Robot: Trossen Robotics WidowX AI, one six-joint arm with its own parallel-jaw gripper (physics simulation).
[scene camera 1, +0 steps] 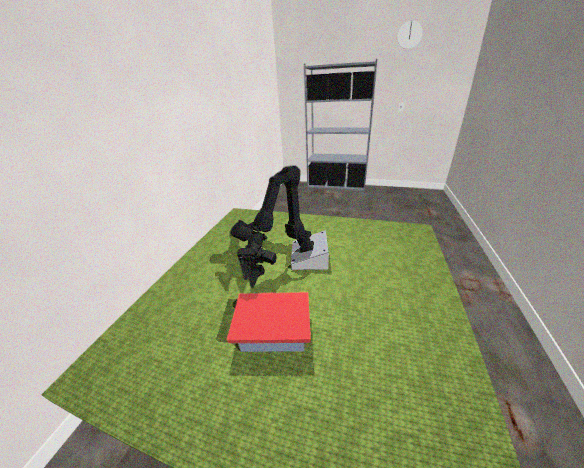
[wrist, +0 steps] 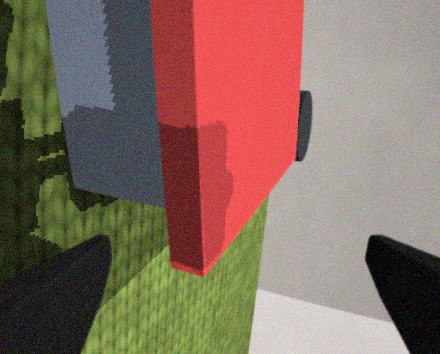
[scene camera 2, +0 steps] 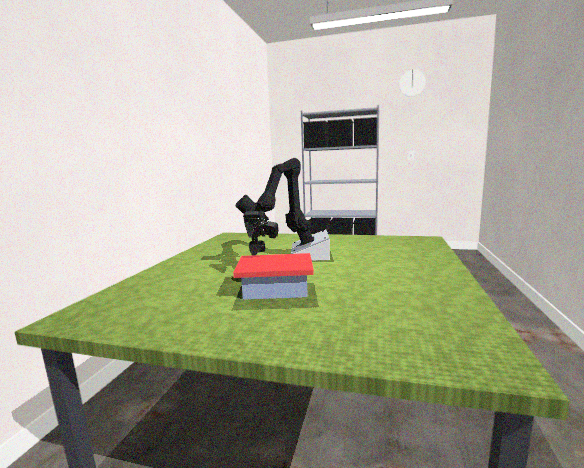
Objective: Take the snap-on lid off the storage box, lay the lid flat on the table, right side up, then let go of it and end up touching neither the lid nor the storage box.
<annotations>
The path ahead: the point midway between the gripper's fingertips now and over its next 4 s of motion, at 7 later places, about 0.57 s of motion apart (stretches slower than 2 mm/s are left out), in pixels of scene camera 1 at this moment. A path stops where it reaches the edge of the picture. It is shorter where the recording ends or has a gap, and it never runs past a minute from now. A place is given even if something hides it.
My gripper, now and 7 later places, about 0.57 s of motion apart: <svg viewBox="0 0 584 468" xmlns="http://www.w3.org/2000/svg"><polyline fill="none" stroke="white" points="248,284 248,291 248,294 248,299 248,295 247,295 248,291 248,288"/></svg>
</annotations>
